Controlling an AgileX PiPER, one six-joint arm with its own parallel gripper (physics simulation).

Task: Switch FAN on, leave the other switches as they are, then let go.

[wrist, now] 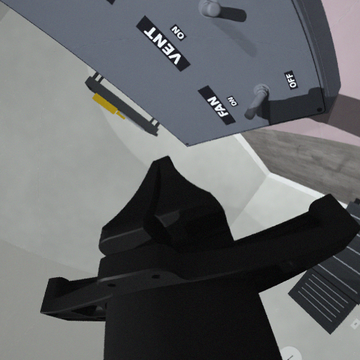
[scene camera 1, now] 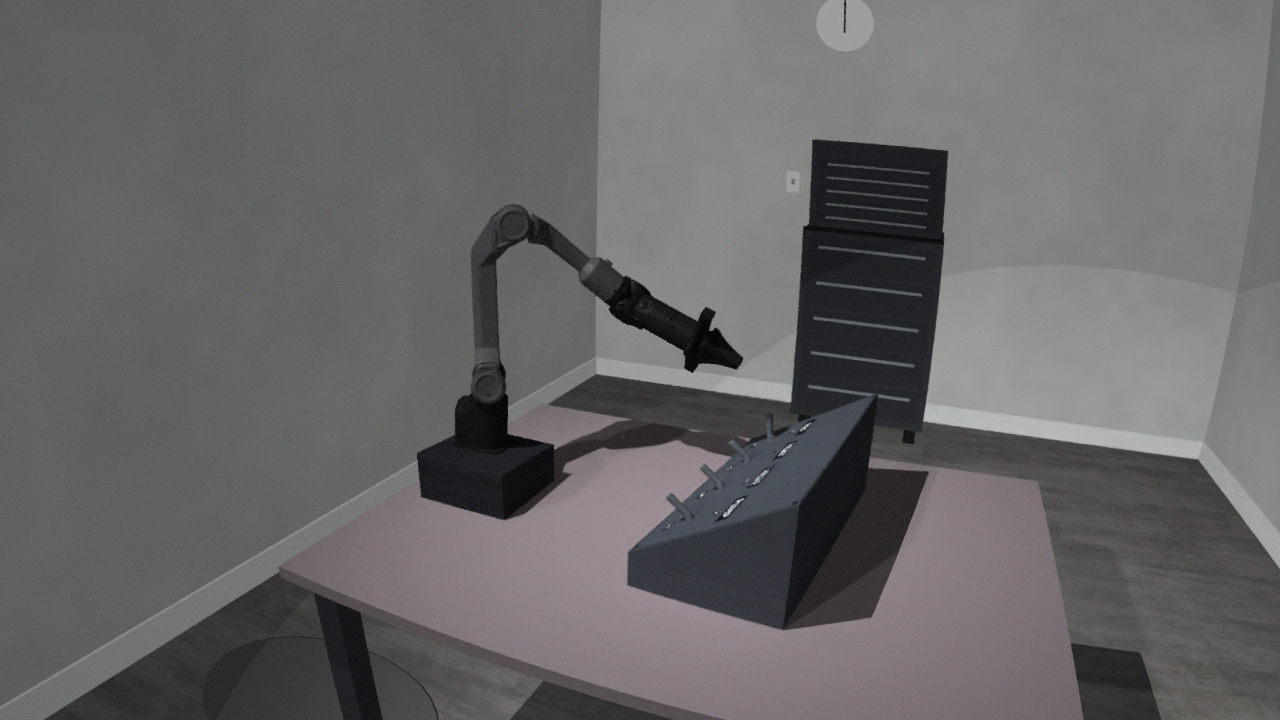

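The grey sloped switch panel (scene camera 1: pixel 716 582) (wrist: pixel 280 40) stands on the table. The FAN switch lever (scene camera 1: pixel 769 427) (wrist: pixel 256 104) is at its far end. In the wrist view it leans towards the side of the ON label; in the scene view it stands more upright than the other levers. The VENT lever (scene camera 1: pixel 738 450) (wrist: pixel 210 8) and two more levers (scene camera 1: pixel 712 476) (scene camera 1: pixel 680 505) lean towards the robot's base. My gripper (scene camera 1: pixel 740 362) (wrist: pixel 164 168) is shut and empty, its fingertips together, above and apart from the panel's far end and the FAN lever.
The pink table top (scene camera 1: pixel 537 555) (wrist: pixel 347 30) carries the robot's black base block (scene camera 1: pixel 460 479) and the panel. A dark drawer cabinet (scene camera 1: pixel 872 313) (wrist: pixel 320 295) stands behind the table. A wall rail with a yellow object (wrist: pixel 105 103) shows in the wrist view.
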